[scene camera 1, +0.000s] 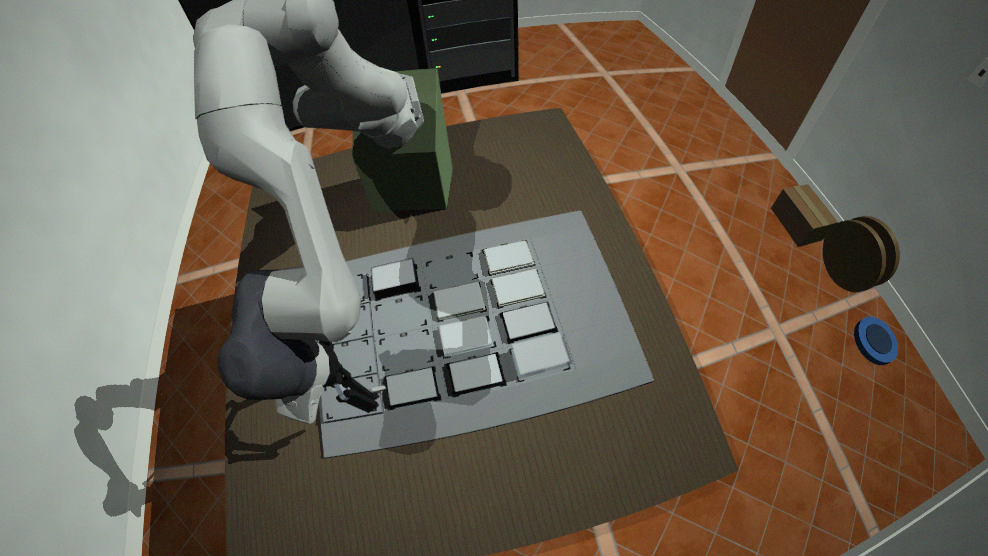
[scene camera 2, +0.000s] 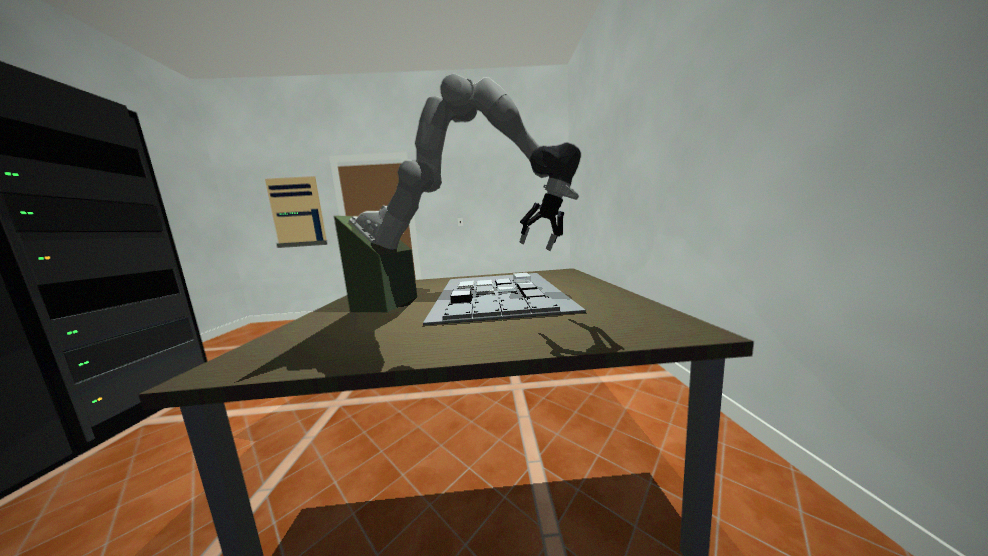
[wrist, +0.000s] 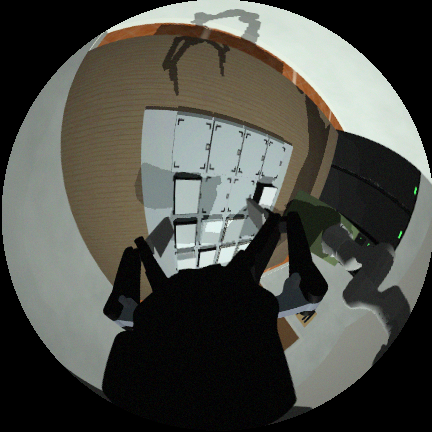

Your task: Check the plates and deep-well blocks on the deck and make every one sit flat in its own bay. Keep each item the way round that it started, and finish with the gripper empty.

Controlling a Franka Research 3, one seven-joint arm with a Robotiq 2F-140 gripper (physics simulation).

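The grey deck point(scene camera 1: 608, 311) point(scene camera 2: 570, 304) point(wrist: 157, 129) bears a grid of bays with corner marks. A tall white-topped block point(scene camera 1: 393, 275) point(scene camera 2: 460, 295) point(wrist: 269, 193) stands at the pedestal end of the second column. A low block point(scene camera 1: 411, 387) point(wrist: 187, 196) lies at that column's other end. The third column holds three items, one a dark-sided block point(scene camera 1: 475, 373) point(wrist: 185, 234) at its end. The fourth column holds several; its corner plate point(scene camera 1: 540, 354) point(scene camera 2: 521, 275) looks larger and higher, and its exact seating is unclear. My gripper point(scene camera 1: 373, 397) point(scene camera 2: 536, 242) point(wrist: 207, 215) is open, empty, high above the deck.
The deck lies on a brown table point(scene camera 1: 497, 470) point(scene camera 2: 442, 352) point(wrist: 105, 115). The arm stands on a green pedestal point(scene camera 1: 444, 169) point(scene camera 2: 362, 269) beside the deck. Black server racks point(scene camera 1: 469, 55) point(scene camera 2: 82, 242) stand beyond the table. A wall is near the arm's wrist side.
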